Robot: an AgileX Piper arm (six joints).
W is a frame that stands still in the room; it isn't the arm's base.
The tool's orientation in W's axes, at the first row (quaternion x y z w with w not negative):
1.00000 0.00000 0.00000 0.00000
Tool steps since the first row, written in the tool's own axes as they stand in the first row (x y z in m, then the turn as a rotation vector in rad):
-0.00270 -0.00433 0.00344 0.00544 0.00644 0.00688
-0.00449 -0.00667 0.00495 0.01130 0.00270 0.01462
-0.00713 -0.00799 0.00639 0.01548 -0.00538 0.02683
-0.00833 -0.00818 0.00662 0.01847 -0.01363 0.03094
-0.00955 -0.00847 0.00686 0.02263 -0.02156 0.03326
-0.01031 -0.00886 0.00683 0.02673 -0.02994 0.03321
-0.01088 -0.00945 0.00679 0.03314 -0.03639 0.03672
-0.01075 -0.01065 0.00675 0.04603 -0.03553 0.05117
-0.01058 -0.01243 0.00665 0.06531 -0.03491 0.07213
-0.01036 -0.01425 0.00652 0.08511 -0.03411 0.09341
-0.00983 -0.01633 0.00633 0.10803 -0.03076 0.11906
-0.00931 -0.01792 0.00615 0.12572 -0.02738 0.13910
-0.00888 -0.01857 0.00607 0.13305 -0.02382 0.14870
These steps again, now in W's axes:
-0.00270 0.00433 -0.00344 0.00544 -0.00644 -0.00688
-0.00449 0.00667 -0.00495 0.01130 -0.00270 -0.01462
-0.00713 0.00799 -0.00639 0.01548 0.00538 -0.02683
-0.00833 0.00818 -0.00662 0.01847 0.01363 -0.03094
-0.00955 0.00847 -0.00686 0.02263 0.02156 -0.03326
-0.01031 0.00886 -0.00683 0.02673 0.02994 -0.03321
-0.01088 0.00945 -0.00679 0.03314 0.03639 -0.03672
-0.01075 0.01065 -0.00675 0.04603 0.03553 -0.05117
-0.01058 0.01243 -0.00665 0.06531 0.03491 -0.07213
-0.01036 0.01425 -0.00652 0.08511 0.03411 -0.09341
-0.00983 0.01633 -0.00633 0.10803 0.03076 -0.11906
-0.00931 0.01792 -0.00615 0.12572 0.02738 -0.13910
-0.00888 0.01857 -0.00607 0.13305 0.02382 -0.14870

